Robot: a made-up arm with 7 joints. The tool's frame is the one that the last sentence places.
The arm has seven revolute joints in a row. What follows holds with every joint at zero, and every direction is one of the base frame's. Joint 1 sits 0.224 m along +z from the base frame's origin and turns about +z. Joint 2 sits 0.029 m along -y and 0.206 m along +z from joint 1 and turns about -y. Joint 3 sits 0.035 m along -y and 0.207 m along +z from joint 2 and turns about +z. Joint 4 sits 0.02 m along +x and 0.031 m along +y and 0.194 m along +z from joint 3 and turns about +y. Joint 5 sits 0.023 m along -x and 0.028 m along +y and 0.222 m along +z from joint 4 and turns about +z. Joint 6 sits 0.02 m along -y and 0.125 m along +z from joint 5 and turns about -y. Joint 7 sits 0.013 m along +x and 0.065 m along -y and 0.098 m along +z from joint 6 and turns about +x. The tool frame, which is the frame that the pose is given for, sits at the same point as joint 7; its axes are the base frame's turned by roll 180, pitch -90 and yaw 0 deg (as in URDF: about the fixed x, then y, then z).
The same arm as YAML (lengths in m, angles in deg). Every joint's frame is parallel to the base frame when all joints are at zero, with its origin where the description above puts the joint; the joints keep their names.
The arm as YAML. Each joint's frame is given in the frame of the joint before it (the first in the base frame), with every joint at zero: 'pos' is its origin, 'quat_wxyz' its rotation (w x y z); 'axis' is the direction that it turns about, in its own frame. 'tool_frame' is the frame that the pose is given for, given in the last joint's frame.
length_unit: m
angle_unit: deg
joints:
  - joint: joint 1
    pos: [0.0, 0.0, 0.224]
    quat_wxyz: [1.0, 0.0, 0.0, 0.0]
    axis: [0.0, 0.0, 1.0]
  - joint: joint 2
    pos: [0.0, -0.029, 0.206]
    quat_wxyz: [1.0, 0.0, 0.0, 0.0]
    axis: [0.0, -1.0, 0.0]
  - joint: joint 3
    pos: [0.0, -0.035, 0.207]
    quat_wxyz: [1.0, 0.0, 0.0, 0.0]
    axis: [0.0, 0.0, 1.0]
  - joint: joint 4
    pos: [0.02, 0.031, 0.194]
    quat_wxyz: [1.0, 0.0, 0.0, 0.0]
    axis: [0.0, 1.0, 0.0]
  - joint: joint 5
    pos: [-0.023, 0.028, 0.222]
    quat_wxyz: [1.0, 0.0, 0.0, 0.0]
    axis: [0.0, 0.0, 1.0]
  - joint: joint 6
    pos: [0.0, -0.02, 0.125]
    quat_wxyz: [1.0, 0.0, 0.0, 0.0]
    axis: [0.0, -1.0, 0.0]
  - joint: joint 7
    pos: [0.013, -0.065, 0.098]
    quat_wxyz: [1.0, 0.0, 0.0, 0.0]
    axis: [1.0, 0.0, 0.0]
tool_frame:
  pos: [0.0, 0.0, 0.0]
  quat_wxyz: [0.0, 0.707107, 0.0, 0.707107]

